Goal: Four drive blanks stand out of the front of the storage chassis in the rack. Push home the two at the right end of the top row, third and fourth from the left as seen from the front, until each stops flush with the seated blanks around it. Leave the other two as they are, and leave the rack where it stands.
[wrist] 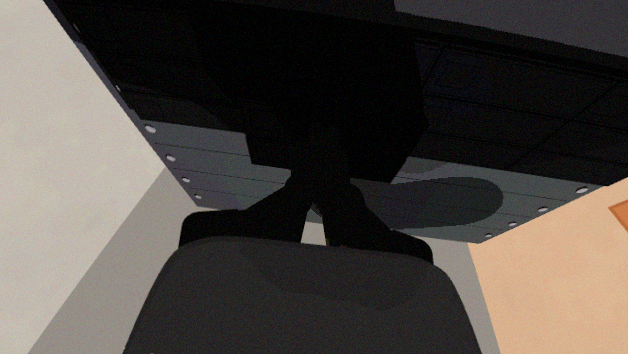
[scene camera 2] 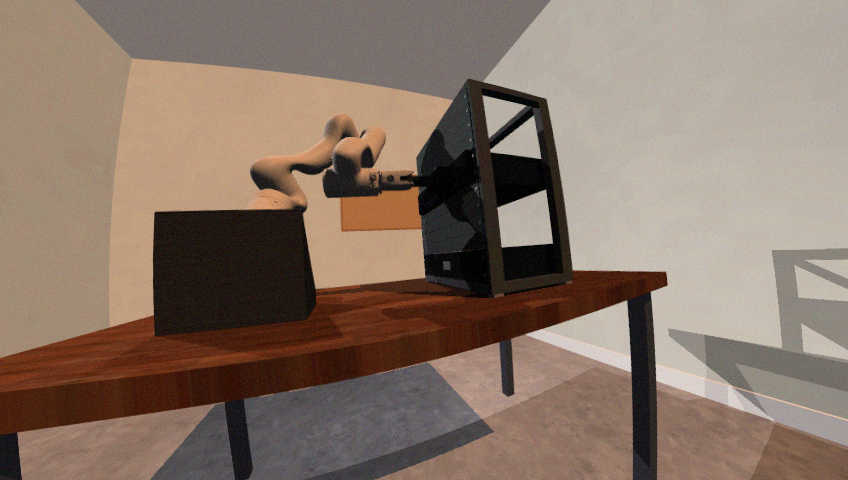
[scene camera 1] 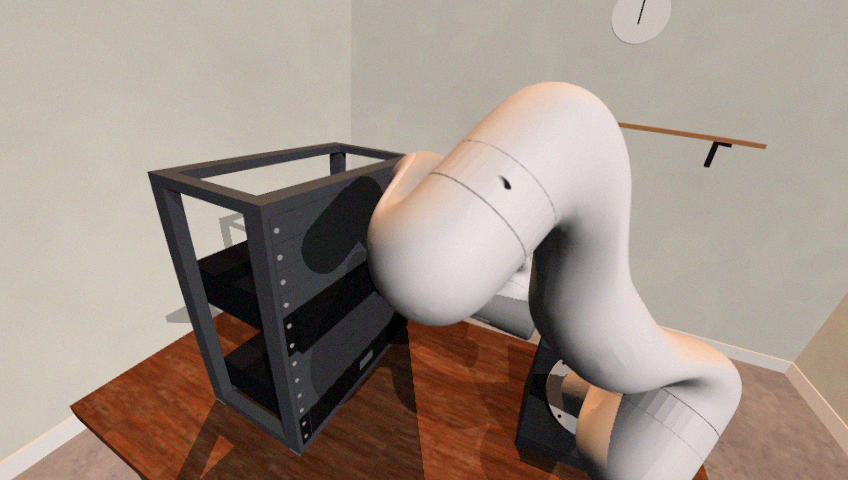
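Observation:
The dark rack (scene camera 1: 257, 267) (scene camera 2: 489, 208) stands upright on the table. Its black storage chassis (scene camera 1: 327, 316) (scene camera 2: 452, 178) (wrist: 475, 112) is deeply shaded. In the wrist view, which shows the rack upside down, the third top-row blank (wrist: 370, 165) appears as a black block standing out past the chassis edge. The fourth blank (wrist: 192, 112), left of it there, looks level with that edge. My gripper (scene camera 2: 418, 180) (wrist: 319, 142) is shut and empty, its tips at the third blank's face; contact cannot be told. The arm hides it in scene camera 1. The other two proud blanks cannot be made out.
Grey filler panels (scene camera 1: 297, 237) (wrist: 205, 162) with pale screws lie above the chassis. A lower black unit (scene camera 1: 339, 380) (scene camera 2: 464, 267) with a pale label sits at the rack's bottom. The arm (scene camera 1: 440, 237) (scene camera 2: 351, 160) reaches from a dark pedestal (scene camera 2: 229, 273) on the wooden table (scene camera 1: 452, 380) (scene camera 2: 368, 336).

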